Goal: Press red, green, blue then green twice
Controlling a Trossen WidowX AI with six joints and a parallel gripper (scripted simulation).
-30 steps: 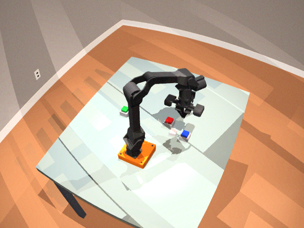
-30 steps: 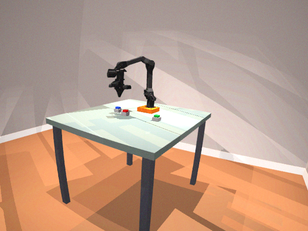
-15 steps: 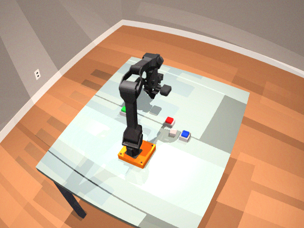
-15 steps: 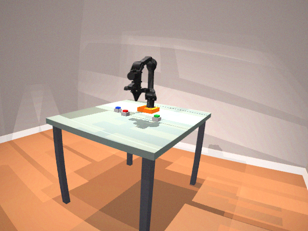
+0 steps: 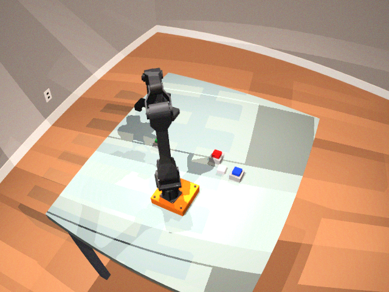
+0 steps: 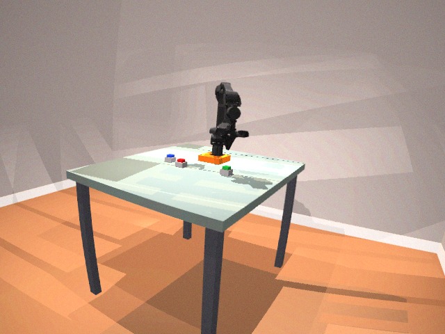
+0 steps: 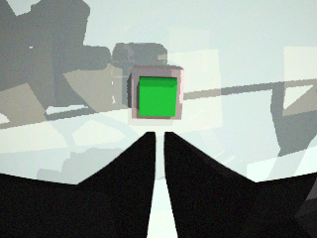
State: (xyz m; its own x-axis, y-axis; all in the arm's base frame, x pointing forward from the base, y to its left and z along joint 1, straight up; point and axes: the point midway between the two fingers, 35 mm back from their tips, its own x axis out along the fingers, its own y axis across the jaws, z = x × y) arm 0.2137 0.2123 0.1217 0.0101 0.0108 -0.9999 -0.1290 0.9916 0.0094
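The green button is 90 mm below my gripper tip. From my gripper tip the other things lie so: red button: 250 mm to the right, 90 mm below, 60 mm ahead; small white block: 300 mm to the right, 110 mm below, 10 mm ahead; blue button: 370 mm to the right, 90 mm below, 20 mm ahead.
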